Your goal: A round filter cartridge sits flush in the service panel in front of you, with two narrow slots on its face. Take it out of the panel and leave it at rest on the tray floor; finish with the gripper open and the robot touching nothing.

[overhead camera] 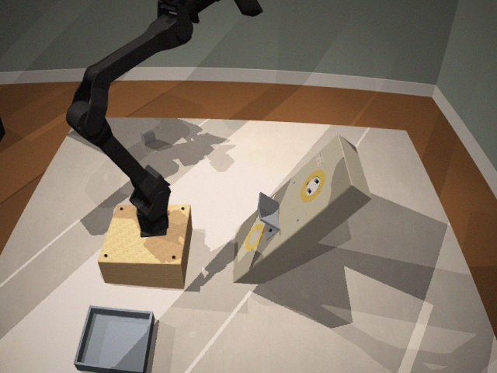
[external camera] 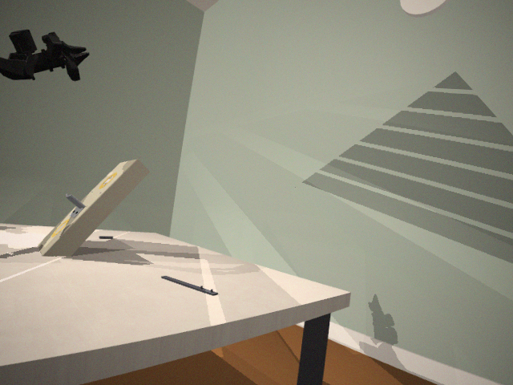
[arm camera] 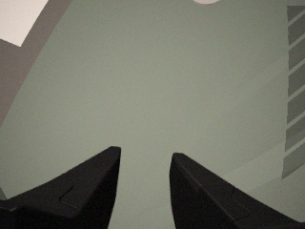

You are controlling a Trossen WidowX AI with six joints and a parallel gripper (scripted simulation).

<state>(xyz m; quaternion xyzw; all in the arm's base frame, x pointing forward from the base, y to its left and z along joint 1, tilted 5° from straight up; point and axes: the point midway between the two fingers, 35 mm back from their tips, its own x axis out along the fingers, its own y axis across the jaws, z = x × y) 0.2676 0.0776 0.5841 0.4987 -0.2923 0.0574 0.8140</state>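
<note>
My gripper tip is now 48 cm above the round filter cartridge, 14 cm to the left of it and 12 cm short of it. Also, from my gripper tip: dark grey tray (70 cm below, 37 cm to the right, 34 cm behind); then beige service panel (55 cm below, 14 cm to the right, 7 cm ahead); then grey flap (57 cm below, 13 cm to the right, 2 cm ahead).
</note>
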